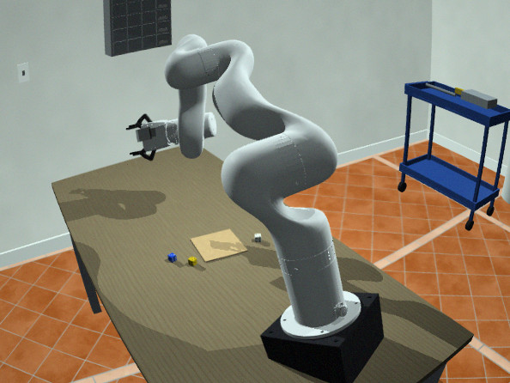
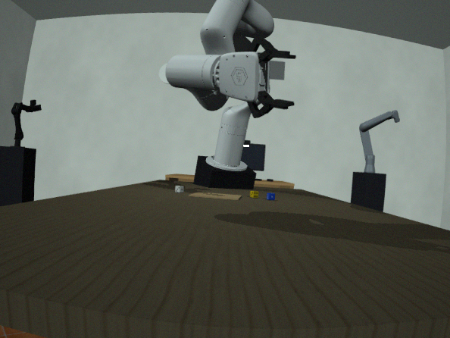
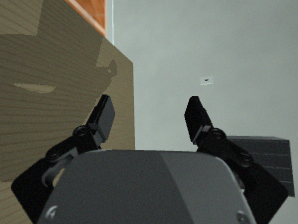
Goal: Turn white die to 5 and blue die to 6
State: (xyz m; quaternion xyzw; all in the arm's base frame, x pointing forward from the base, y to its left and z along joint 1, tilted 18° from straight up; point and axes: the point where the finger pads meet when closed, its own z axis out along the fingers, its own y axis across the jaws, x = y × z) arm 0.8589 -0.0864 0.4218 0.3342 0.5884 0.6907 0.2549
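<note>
Now: hand 480 mm past the white die, 250 mm above it and 160 mm to the left of it. Round my hand: tan mat 420 mm behind, 260 mm below, 50 mm to the right; yellow die 450 mm behind, 250 mm below, 70 mm to the left; blue die 390 mm behind, 250 mm below, 100 mm to the left.
</note>
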